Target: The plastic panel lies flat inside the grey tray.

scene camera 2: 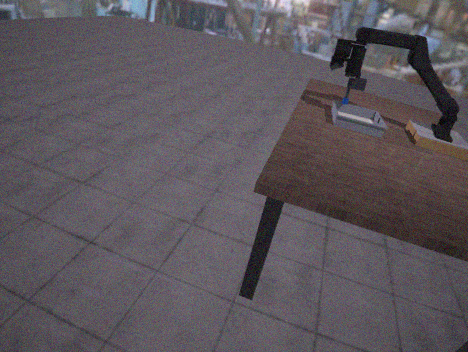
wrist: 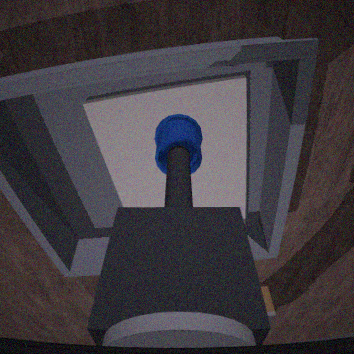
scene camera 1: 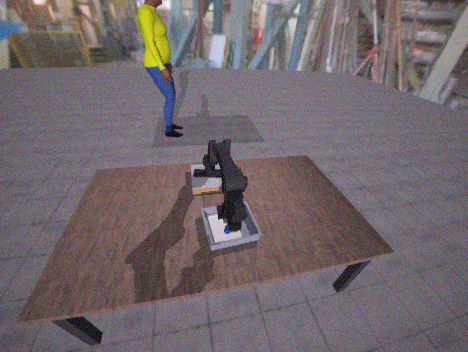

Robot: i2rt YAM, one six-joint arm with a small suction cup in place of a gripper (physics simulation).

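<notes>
The white plastic panel lies flat on the floor of the grey tray, with grey floor showing round it. The tray stands near the middle of the wooden table. My blue suction cup hangs a little above the panel, near the tray's front part, and carries nothing.
The arm's base stands on a white and tan block just behind the tray. A person in a yellow top stands on the floor beyond the table's far edge. The table's corner and a black leg show in the second scene view.
</notes>
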